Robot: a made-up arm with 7 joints. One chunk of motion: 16 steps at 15 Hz.
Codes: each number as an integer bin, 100 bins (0 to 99) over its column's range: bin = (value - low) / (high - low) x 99, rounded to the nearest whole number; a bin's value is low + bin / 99 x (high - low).
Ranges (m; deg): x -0.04..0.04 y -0.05..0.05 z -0.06..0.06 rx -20..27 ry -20..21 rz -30..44
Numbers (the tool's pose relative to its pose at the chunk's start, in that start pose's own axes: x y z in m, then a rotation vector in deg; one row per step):
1: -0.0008 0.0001 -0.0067 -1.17 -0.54 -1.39
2: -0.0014 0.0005 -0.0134 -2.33 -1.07 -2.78
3: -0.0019 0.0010 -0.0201 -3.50 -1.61 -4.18
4: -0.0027 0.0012 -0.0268 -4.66 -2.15 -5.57
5: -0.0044 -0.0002 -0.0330 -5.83 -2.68 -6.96
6: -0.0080 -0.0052 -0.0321 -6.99 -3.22 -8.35
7: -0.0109 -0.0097 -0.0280 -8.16 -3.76 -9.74
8: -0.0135 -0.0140 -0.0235 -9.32 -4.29 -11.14
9: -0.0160 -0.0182 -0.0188 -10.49 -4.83 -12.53
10: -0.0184 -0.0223 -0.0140 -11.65 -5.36 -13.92
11: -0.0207 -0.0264 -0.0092 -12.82 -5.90 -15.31
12: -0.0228 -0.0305 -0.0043 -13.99 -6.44 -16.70
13: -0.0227 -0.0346 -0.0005 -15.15 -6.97 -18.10
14: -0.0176 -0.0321 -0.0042 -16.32 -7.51 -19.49
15: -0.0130 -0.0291 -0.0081 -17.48 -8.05 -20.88
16: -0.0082 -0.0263 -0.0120 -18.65 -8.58 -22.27
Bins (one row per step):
1: 49 50 44 40 47 38
2: 48 50 38 37 46 36
3: 47 50 33 35 44 35
4: 46 51 27 32 43 33
5: 44 49 22 30 42 31
6: 40 44 23 27 41 29
7: 36 40 26 25 39 27
8: 33 36 30 22 38 25
9: 30 31 34 20 37 23
10: 27 27 38 18 35 22
11: 24 23 42 15 34 20
12: 21 19 46 13 33 18
13: 21 15 49 10 31 16
14: 28 18 46 8 30 14
15: 33 21 43 5 29 12
16: 39 23 40 3 28 10

